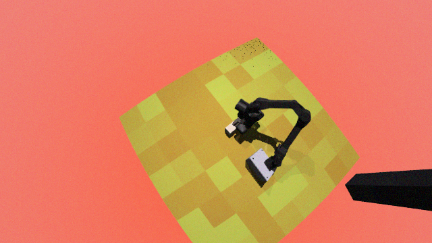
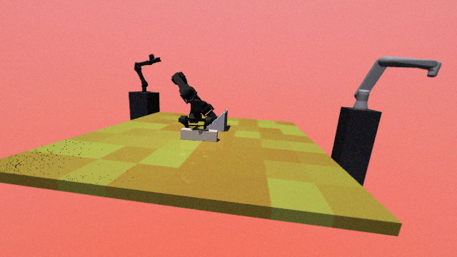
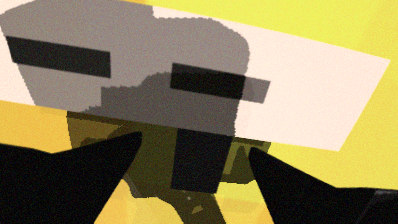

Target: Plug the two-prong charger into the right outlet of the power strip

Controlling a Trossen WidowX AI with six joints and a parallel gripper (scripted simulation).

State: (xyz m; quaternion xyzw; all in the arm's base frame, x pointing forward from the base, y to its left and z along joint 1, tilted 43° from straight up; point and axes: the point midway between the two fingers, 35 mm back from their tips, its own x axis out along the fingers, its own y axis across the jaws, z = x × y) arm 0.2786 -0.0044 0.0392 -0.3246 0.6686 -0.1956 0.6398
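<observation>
My gripper tip is 20 mm short of the dark two-prong charger and 10 mm below it.
</observation>
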